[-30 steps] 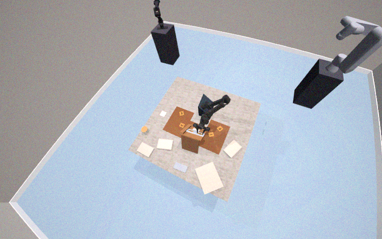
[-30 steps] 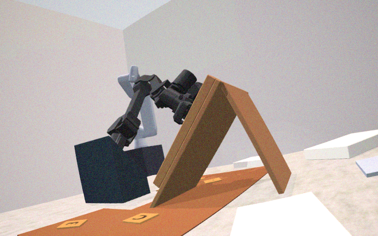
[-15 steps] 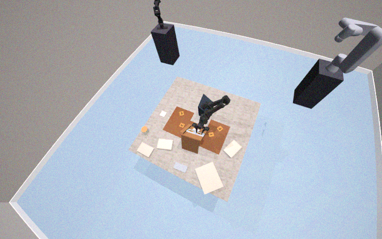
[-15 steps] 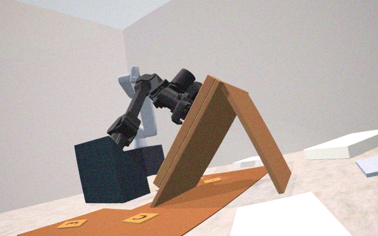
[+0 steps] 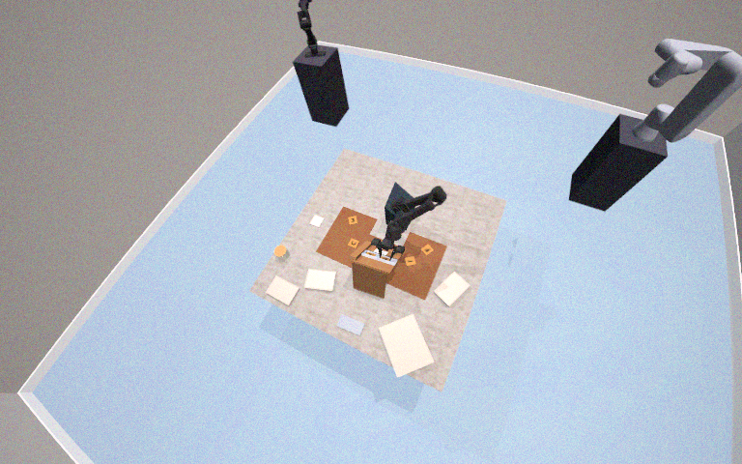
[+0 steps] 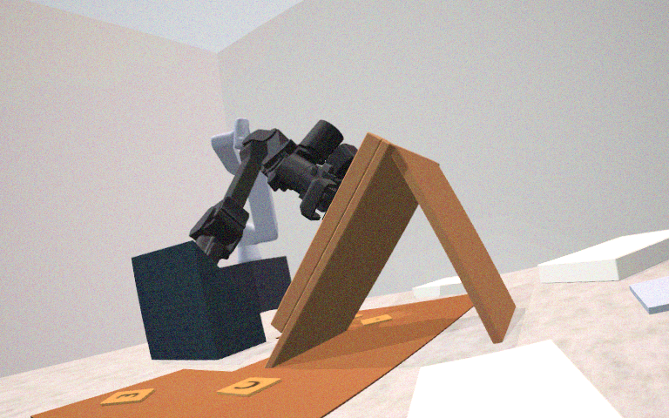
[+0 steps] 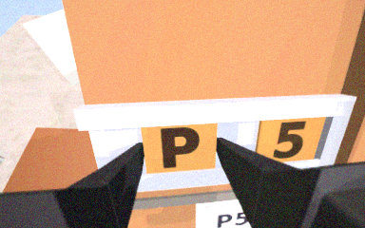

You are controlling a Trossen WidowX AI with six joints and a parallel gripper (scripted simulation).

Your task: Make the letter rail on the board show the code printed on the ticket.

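The orange tile marked 5 is 9 cm to the right of my gripper tip. Also, from my gripper tip: j tile (11 cm behind, 12 cm to the left, 17 cm below); then white ticket (6 cm behind, 6 cm to the right, 7 cm below); then orange tile marked p (right at my gripper tip).
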